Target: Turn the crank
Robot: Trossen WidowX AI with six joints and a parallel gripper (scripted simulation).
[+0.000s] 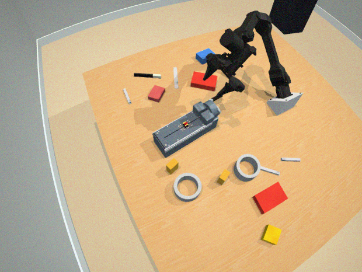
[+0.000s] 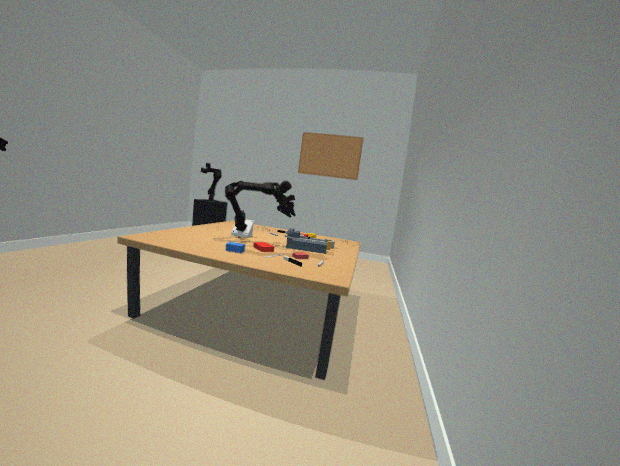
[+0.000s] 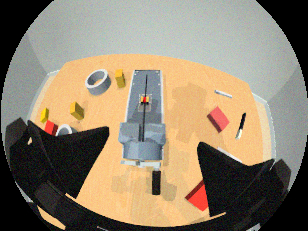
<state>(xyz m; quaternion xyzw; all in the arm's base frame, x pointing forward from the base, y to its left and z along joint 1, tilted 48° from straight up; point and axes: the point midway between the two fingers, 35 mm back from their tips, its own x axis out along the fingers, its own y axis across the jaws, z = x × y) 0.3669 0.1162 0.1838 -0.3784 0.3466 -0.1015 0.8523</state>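
Right now my gripper tip is 6 cm past the dark crank handle, 2 cm to the left of it and 11 cm above it. From my gripper tip the other things lie so: red block 15 cm ahead, 20 cm to the right, 19 cm below; then red pointer 11 cm ahead, 5 cm to the left, 12 cm below; then black marker 15 cm ahead, 33 cm to the right, 19 cm below.
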